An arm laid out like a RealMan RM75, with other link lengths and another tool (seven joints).
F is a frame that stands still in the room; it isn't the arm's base.
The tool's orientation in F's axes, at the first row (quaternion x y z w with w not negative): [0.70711, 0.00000, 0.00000, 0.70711]
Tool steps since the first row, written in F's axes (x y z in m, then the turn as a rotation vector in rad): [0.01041, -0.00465, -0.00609, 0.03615, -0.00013, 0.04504]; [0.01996, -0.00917, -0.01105, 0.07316, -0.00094, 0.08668]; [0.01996, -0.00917, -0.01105, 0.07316, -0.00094, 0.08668]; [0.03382, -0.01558, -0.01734, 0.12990, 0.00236, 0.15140]
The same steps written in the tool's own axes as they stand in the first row. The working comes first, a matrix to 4 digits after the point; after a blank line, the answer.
The tool's axes in the first row as the columns of a matrix, in F's axes (used below as rounded here):
[1.0000, 0.0000, 0.0000]
[0.0000, 0.0000, -1.0000]
[0.0000, 1.0000, 0.0000]

[0.01041, -0.00609, 0.00465, 0.03615, 0.04504, 0.00013]; [0.01996, -0.01105, 0.00917, 0.07316, 0.08668, 0.00094]; [0.01996, -0.01105, 0.00917, 0.07316, 0.08668, 0.00094]; [0.03382, -0.01734, 0.01558, 0.12990, 0.15140, -0.00236]
